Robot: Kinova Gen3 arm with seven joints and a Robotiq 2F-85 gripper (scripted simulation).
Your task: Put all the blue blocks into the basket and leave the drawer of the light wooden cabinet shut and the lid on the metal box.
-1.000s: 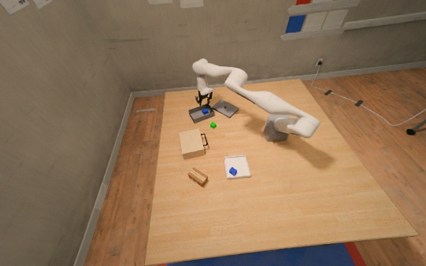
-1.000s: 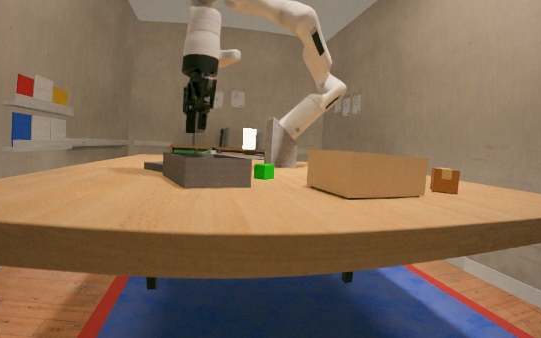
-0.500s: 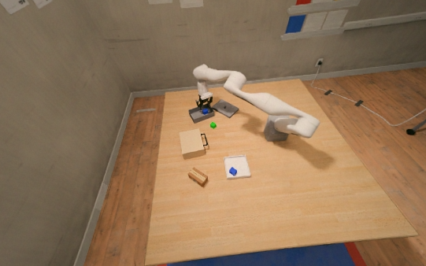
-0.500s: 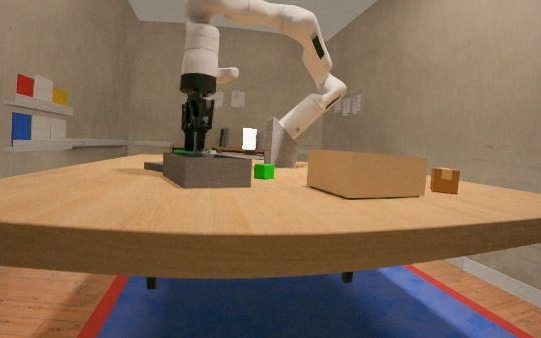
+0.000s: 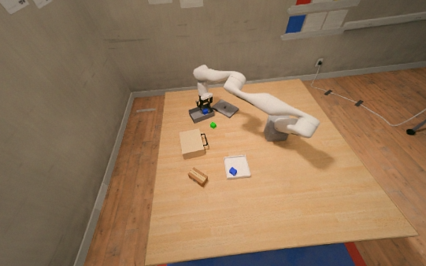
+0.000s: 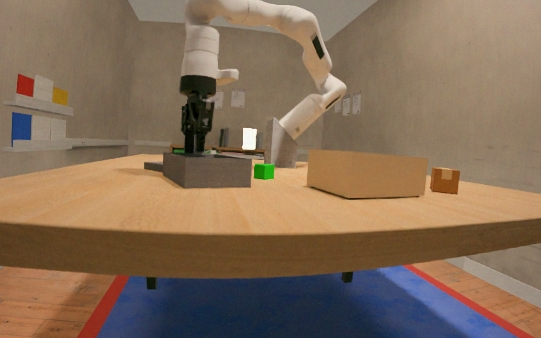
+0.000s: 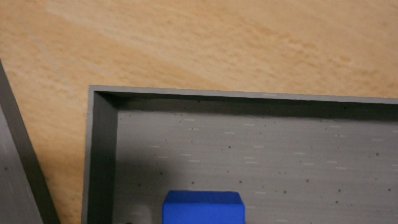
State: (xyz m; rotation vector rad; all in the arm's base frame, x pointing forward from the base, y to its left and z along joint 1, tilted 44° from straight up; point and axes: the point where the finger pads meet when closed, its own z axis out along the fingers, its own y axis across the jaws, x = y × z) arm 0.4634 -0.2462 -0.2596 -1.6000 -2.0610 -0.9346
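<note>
Now: hand 40 mm short of the metal box, 20 mm to the right of it and 40 mm above it. Round my hand: grey lid (170 mm behind, 10 mm to the right, 50 mm below); green block (30 mm behind, 160 mm to the left, 50 mm below); drawer (130 mm ahead, 310 mm to the left, 30 mm below).
</note>
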